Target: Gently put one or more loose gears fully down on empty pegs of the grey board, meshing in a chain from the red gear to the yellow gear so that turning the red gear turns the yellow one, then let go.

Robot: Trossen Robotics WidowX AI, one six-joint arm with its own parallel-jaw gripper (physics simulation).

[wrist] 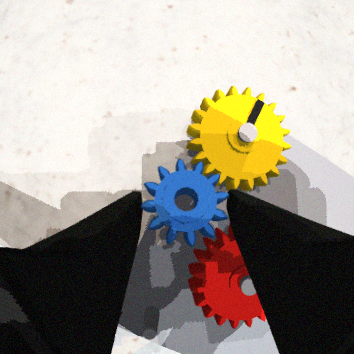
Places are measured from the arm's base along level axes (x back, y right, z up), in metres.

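Where they show: gripper, between the fingertips: (pixel 184 198).
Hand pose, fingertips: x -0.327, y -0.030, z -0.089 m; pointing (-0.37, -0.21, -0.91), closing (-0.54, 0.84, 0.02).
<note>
After its pixels a point has its place.
My gripper (pixel 184 198) @[x -0.327, y -0.030, z -0.089 m] is shut on a small blue gear (pixel 172 192) @[x -0.326, y -0.037, z -0.081 m], its two black fingers at the gear's left and right sides. The gear's open hole shows no peg tip in it, and its height over the board cannot be told exactly. The yellow gear (pixel 220 145) @[x -0.364, y -0.027, z -0.105 m], with a black mark, sits on a light peg behind and to the right. The red gear (pixel 220 290) @[x -0.292, y 0.018, z -0.105 m] sits on a grey peg in front and to the right, partly hidden by the right finger. The grey board (pixel 161 265) @[x -0.283, y -0.017, z -0.120 m] shows between the fingers, in shadow.
A short peg (pixel 150 320) @[x -0.255, y -0.008, z -0.105 m] stands on the board near the bottom of the view, left of the red gear. A pale speckled table top (pixel 100 60) @[x -0.380, y -0.131, z -0.128 m] lies behind the board. Shadows of the gripper fall across both, and the fingers hide much of the board.
</note>
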